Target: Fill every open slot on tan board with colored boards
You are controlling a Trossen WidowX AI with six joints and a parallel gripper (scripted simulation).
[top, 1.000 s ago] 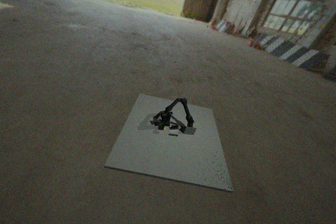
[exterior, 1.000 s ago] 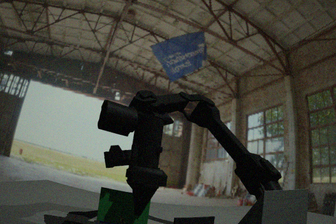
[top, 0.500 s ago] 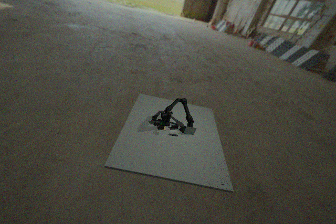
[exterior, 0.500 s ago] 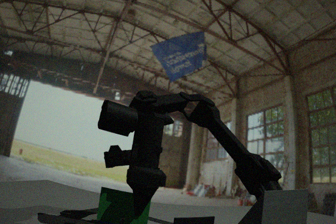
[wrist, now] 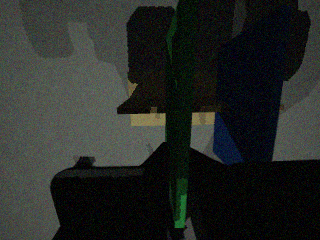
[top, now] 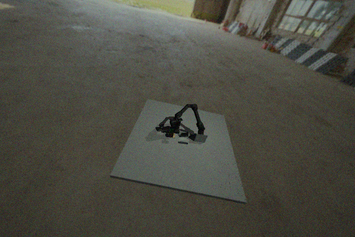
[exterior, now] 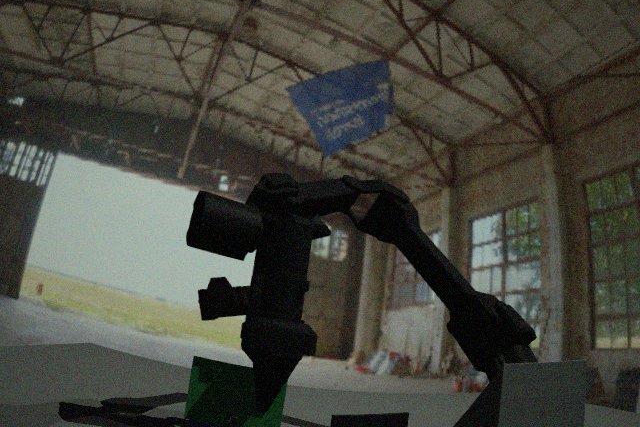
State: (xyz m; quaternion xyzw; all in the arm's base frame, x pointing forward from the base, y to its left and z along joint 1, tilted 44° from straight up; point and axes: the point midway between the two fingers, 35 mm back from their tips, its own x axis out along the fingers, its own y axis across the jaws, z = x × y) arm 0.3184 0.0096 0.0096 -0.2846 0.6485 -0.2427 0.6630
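Right now the green board is 3 cm ahead of my gripper tip. From my gripper tip the other things lie so: tan board 3 cm ahead, 2 cm to the right, 4 cm below; then dark flat piece 12 cm behind, 1 cm to the right, 4 cm below; then blue board 3 cm ahead, 5 cm to the right, 1 cm below.
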